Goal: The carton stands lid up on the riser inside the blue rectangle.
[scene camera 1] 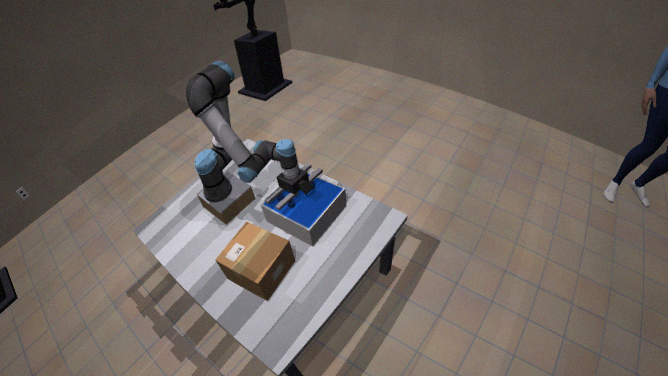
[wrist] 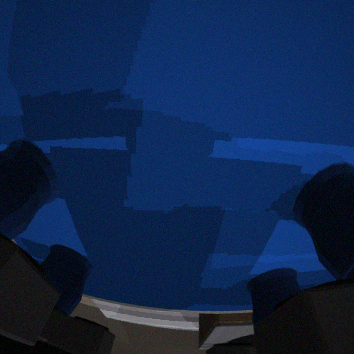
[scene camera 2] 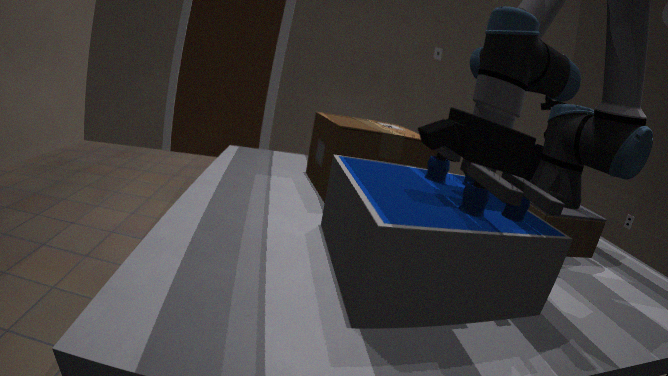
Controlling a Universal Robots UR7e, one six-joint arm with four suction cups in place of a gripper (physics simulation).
brown carton: scene camera 1; scene camera 2; not seen in the wrist view (out of frame)
same spot on brown carton: (scene camera 2: 332,134) = (scene camera 1: 285,250)
